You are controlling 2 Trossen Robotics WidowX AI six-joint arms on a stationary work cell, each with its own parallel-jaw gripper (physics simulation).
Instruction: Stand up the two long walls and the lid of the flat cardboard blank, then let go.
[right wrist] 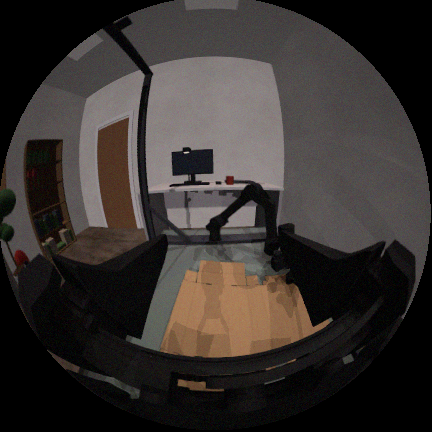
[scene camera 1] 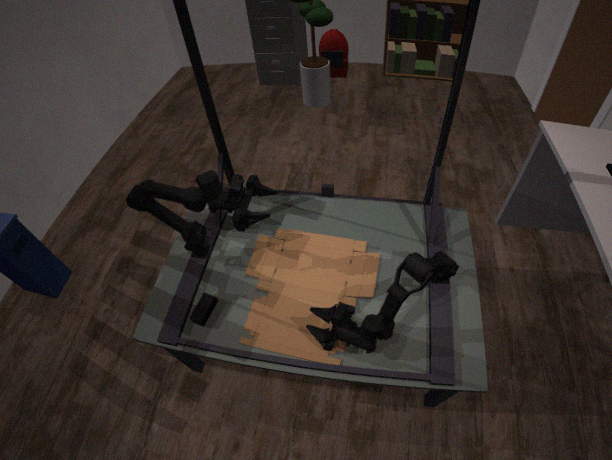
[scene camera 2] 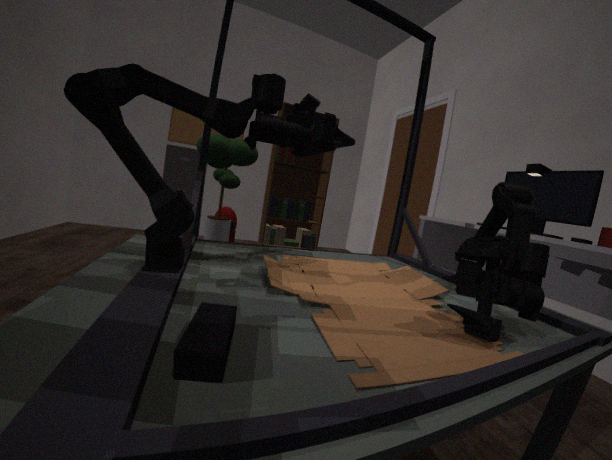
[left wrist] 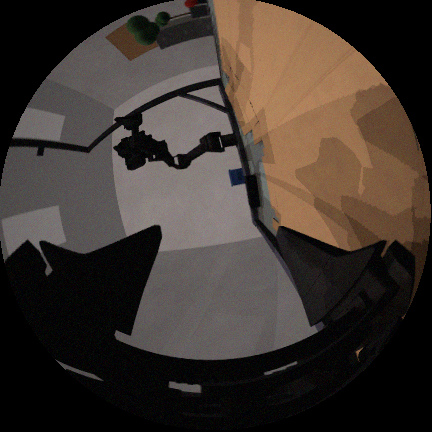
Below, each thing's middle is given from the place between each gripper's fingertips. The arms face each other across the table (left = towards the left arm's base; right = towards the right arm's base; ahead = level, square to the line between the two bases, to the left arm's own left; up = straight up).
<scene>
The black block (scene camera 2: 201,355) is 32 cm below my right hand, 25 cm to the right of it and 24 cm ahead of it.
I see the black block 10 mm behind my left hand, 380 mm to the right of it and 90 mm below it.
</scene>
